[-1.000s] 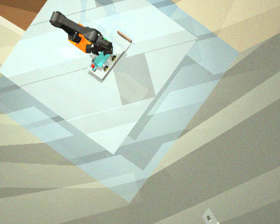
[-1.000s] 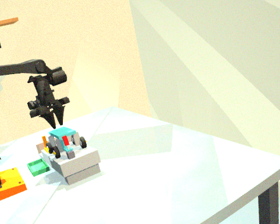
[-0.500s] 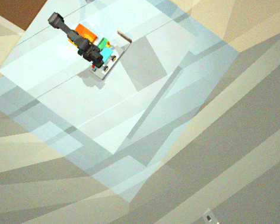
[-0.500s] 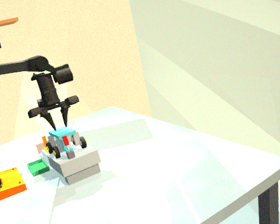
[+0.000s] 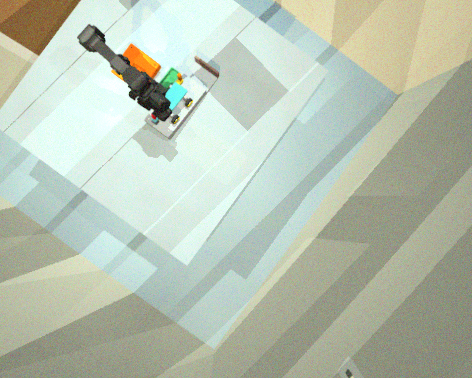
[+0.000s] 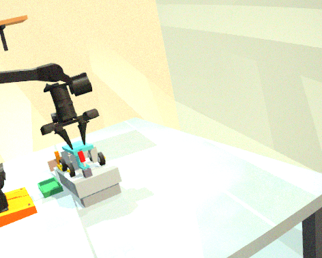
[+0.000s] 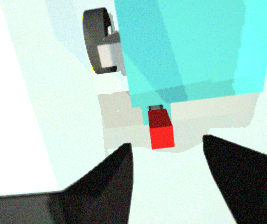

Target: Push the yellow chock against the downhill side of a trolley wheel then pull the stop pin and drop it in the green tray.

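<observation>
The red-headed stop pin is 2 cm to the right of my gripper tip and 5 cm below it. From my gripper tip the other things lie so: grey ramp: 3 cm ahead, 10 cm to the left, 13 cm below; then yellow chock: 1 cm behind, 20 cm to the left, 10 cm below; then cyan trolley: 3 cm ahead, 9 cm to the left, 7 cm below.
</observation>
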